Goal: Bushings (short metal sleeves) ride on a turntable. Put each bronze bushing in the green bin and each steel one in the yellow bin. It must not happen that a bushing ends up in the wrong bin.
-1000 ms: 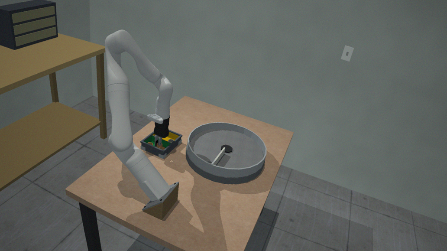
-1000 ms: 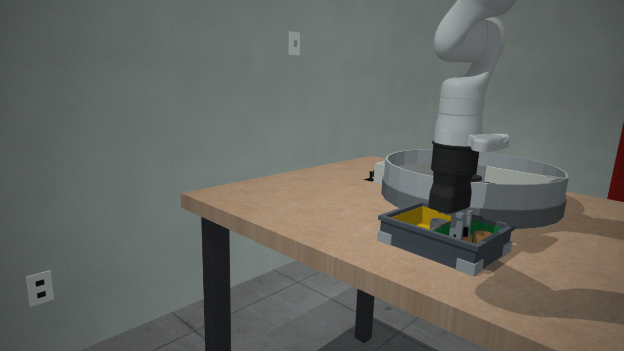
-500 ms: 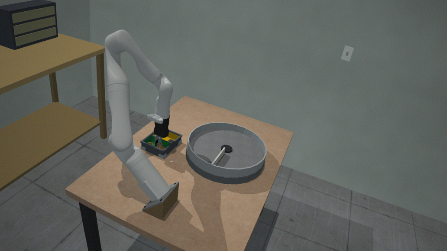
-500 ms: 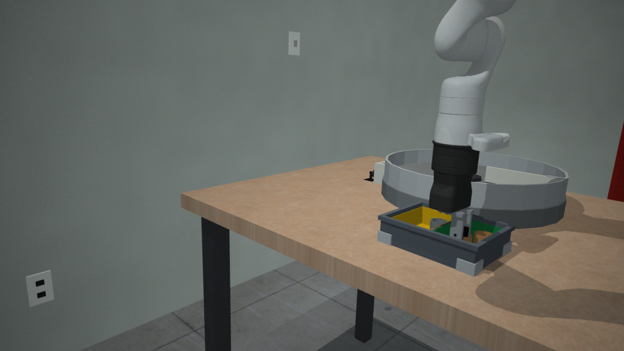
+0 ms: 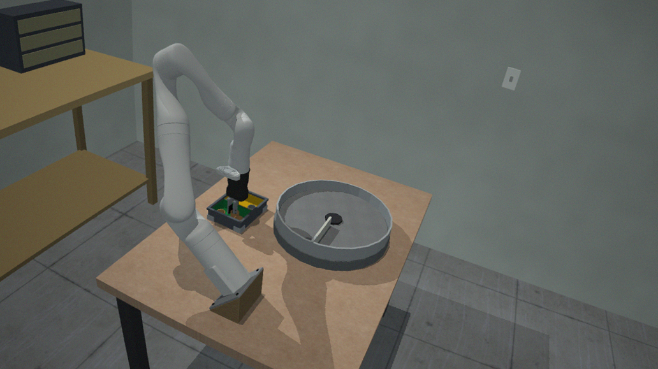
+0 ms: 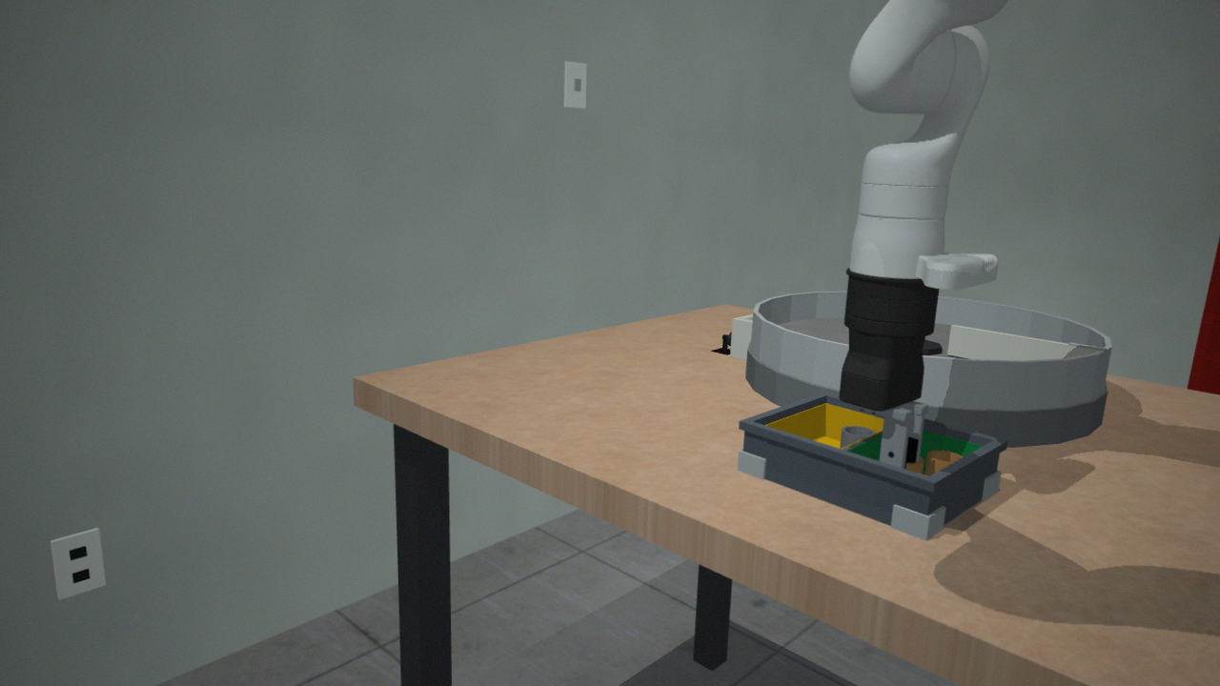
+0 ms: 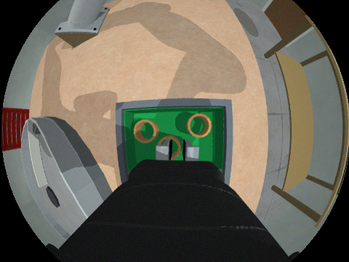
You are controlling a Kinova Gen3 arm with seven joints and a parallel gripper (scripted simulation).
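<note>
Now: the bin tray 3 cm ahead of my hand and 1 cm below it. Round my hand: grey turntable (32 cm to the right, 18 cm ahead, 2 cm above).
</note>
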